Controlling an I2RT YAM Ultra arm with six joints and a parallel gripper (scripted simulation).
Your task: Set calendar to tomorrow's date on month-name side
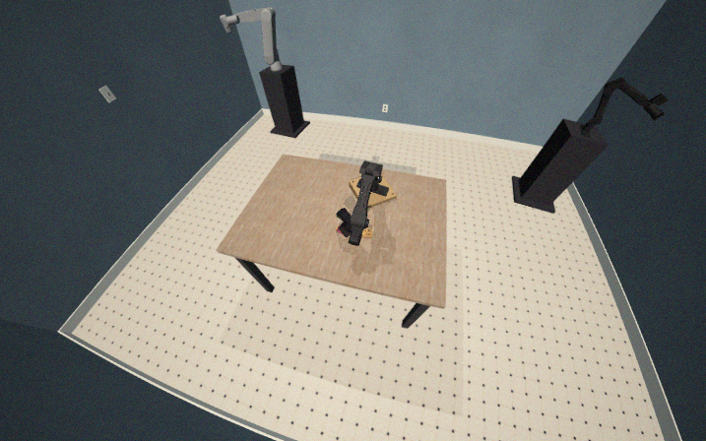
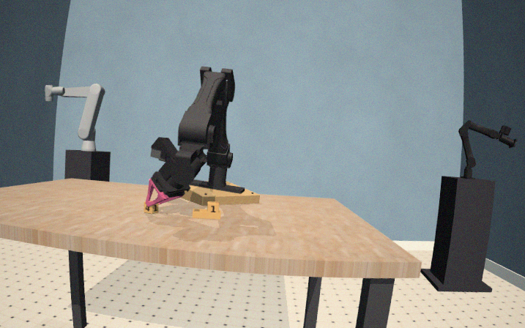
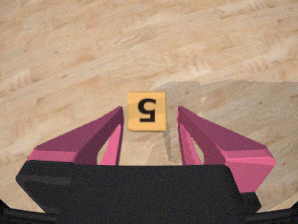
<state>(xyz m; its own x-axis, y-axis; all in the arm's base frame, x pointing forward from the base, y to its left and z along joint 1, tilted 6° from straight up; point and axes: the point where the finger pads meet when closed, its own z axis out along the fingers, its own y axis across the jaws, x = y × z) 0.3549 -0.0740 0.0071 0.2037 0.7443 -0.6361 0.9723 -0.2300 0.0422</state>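
The digit cube is 1 cm to the right of my hand and 2 cm below it. Round my hand: tan tray: 3 cm behind, 14 cm to the left, 2 cm below.
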